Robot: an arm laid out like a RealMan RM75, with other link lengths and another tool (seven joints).
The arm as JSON. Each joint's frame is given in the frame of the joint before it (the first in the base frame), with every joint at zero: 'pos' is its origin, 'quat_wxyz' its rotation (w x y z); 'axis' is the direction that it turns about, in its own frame. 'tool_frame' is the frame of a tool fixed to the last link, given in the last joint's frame.
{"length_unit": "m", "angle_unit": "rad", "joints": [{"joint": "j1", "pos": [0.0, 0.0, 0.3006], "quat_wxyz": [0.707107, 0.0, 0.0, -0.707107], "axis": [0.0, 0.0, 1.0]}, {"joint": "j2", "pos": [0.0, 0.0, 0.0], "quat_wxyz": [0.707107, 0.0, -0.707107, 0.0], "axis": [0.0, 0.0, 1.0]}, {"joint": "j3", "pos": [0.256, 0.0, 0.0], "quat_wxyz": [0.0, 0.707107, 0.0, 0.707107], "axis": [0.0, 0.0, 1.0]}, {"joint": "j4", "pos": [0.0, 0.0, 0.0], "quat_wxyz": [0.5, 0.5, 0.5, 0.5], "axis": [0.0, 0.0, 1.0]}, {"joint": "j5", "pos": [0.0, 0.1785, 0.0], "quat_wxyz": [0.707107, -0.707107, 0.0, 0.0], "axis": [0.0, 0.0, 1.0]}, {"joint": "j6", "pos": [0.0, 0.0, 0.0], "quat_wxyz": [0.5, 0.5, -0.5, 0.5], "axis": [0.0, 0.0, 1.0]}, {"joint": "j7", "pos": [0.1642, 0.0, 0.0], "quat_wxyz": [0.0, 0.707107, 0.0, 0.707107], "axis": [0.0, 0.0, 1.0]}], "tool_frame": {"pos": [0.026, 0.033, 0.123], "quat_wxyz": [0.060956, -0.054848, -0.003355, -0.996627]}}
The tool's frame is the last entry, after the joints.
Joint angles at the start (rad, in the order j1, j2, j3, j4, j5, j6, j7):
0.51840, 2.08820, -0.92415, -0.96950, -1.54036, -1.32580, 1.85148
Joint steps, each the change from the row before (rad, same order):
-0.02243, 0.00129, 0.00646, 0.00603, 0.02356, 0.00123, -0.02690
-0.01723, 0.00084, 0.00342, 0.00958, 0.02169, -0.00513, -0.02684
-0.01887, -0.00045, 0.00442, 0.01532, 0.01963, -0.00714, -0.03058
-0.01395, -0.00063, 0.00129, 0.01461, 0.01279, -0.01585, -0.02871
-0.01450, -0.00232, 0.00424, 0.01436, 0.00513, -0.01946, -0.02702
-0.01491, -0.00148, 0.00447, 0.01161, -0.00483, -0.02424, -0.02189
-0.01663, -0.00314, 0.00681, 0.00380, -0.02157, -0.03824, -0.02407
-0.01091, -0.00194, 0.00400, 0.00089, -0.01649, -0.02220, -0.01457
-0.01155, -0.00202, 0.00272, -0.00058, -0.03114, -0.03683, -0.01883
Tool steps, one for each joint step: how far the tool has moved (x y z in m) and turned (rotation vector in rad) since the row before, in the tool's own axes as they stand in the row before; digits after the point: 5 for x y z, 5 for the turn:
0.00380, -0.00108, -0.00819, 0.02579, 0.01391, -0.00295
0.00131, 0.00022, -0.00622, 0.01854, 0.00454, -0.00333
0.00245, 0.00188, -0.00730, 0.01576, 0.00766, -0.00211
-0.00099, 0.00389, -0.00509, 0.00456, -0.00386, -0.00477
-0.00057, 0.00509, -0.00593, -0.00118, -0.00205, -0.00539
-0.00171, 0.00754, -0.00556, -0.01009, -0.00478, -0.00293
-0.00472, 0.01127, -0.00616, -0.02783, -0.01255, -0.01325
-0.00268, 0.00771, -0.00377, -0.01981, -0.00594, -0.00844
-0.00655, 0.01303, -0.00336, -0.03825, -0.01836, -0.01246

